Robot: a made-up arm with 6 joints. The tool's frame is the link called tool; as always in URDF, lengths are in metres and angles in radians.
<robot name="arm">
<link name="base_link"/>
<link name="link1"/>
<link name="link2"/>
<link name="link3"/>
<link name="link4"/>
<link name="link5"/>
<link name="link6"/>
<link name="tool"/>
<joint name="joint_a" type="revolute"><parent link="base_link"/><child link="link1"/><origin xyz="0.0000 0.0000 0.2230"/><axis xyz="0 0 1"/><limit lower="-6.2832" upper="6.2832" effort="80" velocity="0.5"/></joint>
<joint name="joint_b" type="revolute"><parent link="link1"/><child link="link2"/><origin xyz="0.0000 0.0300 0.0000"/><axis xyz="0 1 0"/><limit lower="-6.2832" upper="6.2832" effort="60" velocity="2"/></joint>
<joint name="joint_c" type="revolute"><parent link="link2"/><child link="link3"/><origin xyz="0.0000 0.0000 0.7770"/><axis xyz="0 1 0"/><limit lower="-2.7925" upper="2.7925" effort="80" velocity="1.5"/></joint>
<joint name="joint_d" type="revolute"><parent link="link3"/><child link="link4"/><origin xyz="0.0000 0.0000 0.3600"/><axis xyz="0 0 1"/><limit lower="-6.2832" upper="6.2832" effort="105" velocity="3.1"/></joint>
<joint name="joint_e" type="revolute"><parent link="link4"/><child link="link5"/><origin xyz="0.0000 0.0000 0.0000"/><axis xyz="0 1 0"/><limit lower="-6.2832" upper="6.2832" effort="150" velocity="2.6"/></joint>
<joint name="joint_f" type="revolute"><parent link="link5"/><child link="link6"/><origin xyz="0.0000 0.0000 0.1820"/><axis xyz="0 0 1"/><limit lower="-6.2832" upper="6.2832" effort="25" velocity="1.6"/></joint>
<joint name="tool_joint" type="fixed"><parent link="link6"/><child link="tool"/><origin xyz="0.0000 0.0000 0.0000"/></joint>
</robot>
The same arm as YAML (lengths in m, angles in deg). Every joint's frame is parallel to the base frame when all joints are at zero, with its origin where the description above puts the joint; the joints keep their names.
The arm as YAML. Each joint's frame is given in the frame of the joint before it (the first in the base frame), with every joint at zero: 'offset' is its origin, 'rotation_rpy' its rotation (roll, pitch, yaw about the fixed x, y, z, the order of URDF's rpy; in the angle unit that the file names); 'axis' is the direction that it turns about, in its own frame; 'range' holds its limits. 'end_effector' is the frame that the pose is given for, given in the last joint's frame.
length_unit: m
angle_unit: deg
chain:
  - id: joint_a
    offset: [0.0, 0.0, 0.223]
    rotation_rpy: [0.0, 0.0, 0.0]
    axis: "+z"
    range: [-360.0, 360.0]
  - id: joint_b
    offset: [0.0, 0.03, 0.0]
    rotation_rpy: [0.0, 0.0, 0.0]
    axis: "+y"
    range: [-360.0, 360.0]
  - id: joint_c
    offset: [0.0, 0.0, 0.777]
    rotation_rpy: [0.0, 0.0, 0.0]
    axis: "+y"
    range: [-160.0, 160.0]
  - id: joint_d
    offset: [0.0, 0.0, 0.36]
    rotation_rpy: [0.0, 0.0, 0.0]
    axis: "+z"
    range: [-360.0, 360.0]
  - id: joint_e
    offset: [0.0, 0.0, 0.0]
    rotation_rpy: [0.0, 0.0, 0.0]
    axis: "+y"
    range: [-360.0, 360.0]
  - id: joint_f
    offset: [0.0, 0.0, 0.182]
    rotation_rpy: [0.0, 0.0, 0.0]
    axis: "+z"
    range: [-360.0, 360.0]
end_effector:
  offset: [0.0, 0.0, 0.0]
  rotation_rpy: [0.0, 0.0, 0.0]

